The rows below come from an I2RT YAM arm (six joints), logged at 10 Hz.
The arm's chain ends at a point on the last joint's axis. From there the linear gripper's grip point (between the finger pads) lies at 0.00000 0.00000 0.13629 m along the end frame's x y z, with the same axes.
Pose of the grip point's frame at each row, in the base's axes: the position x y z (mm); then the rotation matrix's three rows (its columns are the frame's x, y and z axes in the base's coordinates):
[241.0 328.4 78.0], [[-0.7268 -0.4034 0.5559], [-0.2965 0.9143 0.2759], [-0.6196 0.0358 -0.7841]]
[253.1 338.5 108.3], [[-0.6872 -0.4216 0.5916], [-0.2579 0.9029 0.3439], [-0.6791 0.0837 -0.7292]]
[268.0 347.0 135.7], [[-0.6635 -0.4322 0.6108], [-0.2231 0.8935 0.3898], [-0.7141 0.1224 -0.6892]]
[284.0 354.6 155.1], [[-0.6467 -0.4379 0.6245], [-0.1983 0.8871 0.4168], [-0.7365 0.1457 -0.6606]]
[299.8 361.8 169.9], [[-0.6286 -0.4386 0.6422], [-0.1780 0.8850 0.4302], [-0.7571 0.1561 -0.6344]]
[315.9 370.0 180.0], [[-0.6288 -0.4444 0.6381], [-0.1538 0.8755 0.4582], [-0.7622 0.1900 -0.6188]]
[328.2 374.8 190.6], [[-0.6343 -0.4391 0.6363], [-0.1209 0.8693 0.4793], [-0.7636 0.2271 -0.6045]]
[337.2 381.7 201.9], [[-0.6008 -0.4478 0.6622], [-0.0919 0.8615 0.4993], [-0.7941 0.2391 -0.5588]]
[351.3 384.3 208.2], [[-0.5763 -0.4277 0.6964], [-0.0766 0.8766 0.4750], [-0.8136 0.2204 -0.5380]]
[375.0 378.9 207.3], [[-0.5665 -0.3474 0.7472], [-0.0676 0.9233 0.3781], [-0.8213 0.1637 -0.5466]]
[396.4 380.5 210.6], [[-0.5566 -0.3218 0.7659], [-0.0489 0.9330 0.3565], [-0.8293 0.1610 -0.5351]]
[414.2 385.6 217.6], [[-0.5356 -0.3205 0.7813], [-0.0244 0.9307 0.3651], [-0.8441 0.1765 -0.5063]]
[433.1 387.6 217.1], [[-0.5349 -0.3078 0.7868], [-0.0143 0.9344 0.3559], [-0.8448 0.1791 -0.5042]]
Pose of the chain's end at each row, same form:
[165.2 290.8 184.9], [[-0.7268 -0.4034 0.5559], [-0.2965 0.9143 0.2759], [-0.6196 0.0358 -0.7841]]
[172.5 291.6 207.7], [[-0.6872 -0.4216 0.5916], [-0.2579 0.9029 0.3439], [-0.6791 0.0837 -0.7292]]
[184.8 293.9 229.6], [[-0.6635 -0.4322 0.6108], [-0.2231 0.8935 0.3898], [-0.7141 0.1224 -0.6892]]
[198.9 297.8 245.1], [[-0.6467 -0.4379 0.6245], [-0.1983 0.8871 0.4168], [-0.7365 0.1457 -0.6606]]
[212.3 303.2 256.4], [[-0.6286 -0.4386 0.6422], [-0.1780 0.8850 0.4302], [-0.7571 0.1561 -0.6344]]
[228.9 307.6 264.3], [[-0.6288 -0.4444 0.6381], [-0.1538 0.8755 0.4582], [-0.7622 0.1900 -0.6188]]
[241.5 309.5 273.0], [[-0.6343 -0.4391 0.6363], [-0.1209 0.8693 0.4793], [-0.7636 0.2271 -0.6045]]
[246.9 313.7 278.1], [[-0.6008 -0.4478 0.6622], [-0.0919 0.8615 0.4993], [-0.7941 0.2391 -0.5588]]
[256.4 319.6 281.5], [[-0.5763 -0.4277 0.6964], [-0.0766 0.8766 0.4750], [-0.8136 0.2204 -0.5380]]
[273.2 327.4 281.8], [[-0.5665 -0.3474 0.7472], [-0.0676 0.9233 0.3781], [-0.8213 0.1637 -0.5466]]
[292.0 331.9 283.5], [[-0.5566 -0.3218 0.7659], [-0.0489 0.9330 0.3565], [-0.8293 0.1610 -0.5351]]
[307.7 335.8 286.6], [[-0.5356 -0.3205 0.7813], [-0.0244 0.9307 0.3651], [-0.8441 0.1765 -0.5063]]
[325.9 339.1 285.8], [[-0.5349 -0.3078 0.7868], [-0.0143 0.9344 0.3559], [-0.8448 0.1791 -0.5042]]

